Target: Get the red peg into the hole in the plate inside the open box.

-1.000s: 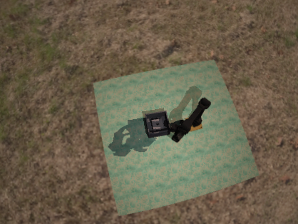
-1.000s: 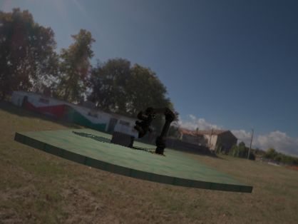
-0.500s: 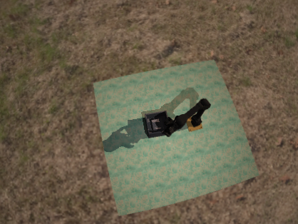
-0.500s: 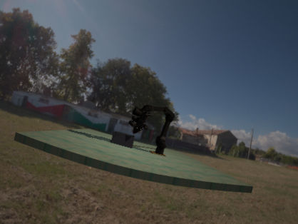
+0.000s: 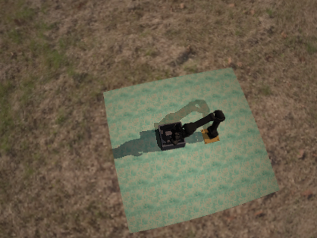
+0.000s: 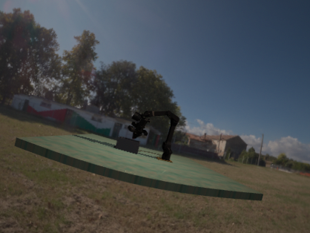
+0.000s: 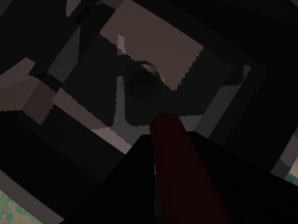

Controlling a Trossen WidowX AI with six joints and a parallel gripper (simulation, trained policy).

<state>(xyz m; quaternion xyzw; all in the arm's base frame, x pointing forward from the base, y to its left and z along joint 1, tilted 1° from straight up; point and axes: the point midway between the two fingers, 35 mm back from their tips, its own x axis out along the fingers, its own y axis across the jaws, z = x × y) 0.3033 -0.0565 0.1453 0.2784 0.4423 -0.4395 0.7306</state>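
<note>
Right now the grey plate is 20 mm ahead of my gripper tip, 30 mm to the right of it and 70 mm below it. The rest, counted from my gripper tip: dark box: 20 mm ahead, 30 mm to the right, 90 mm below; red peg: 10 mm to the left, 30 mm above.
</note>
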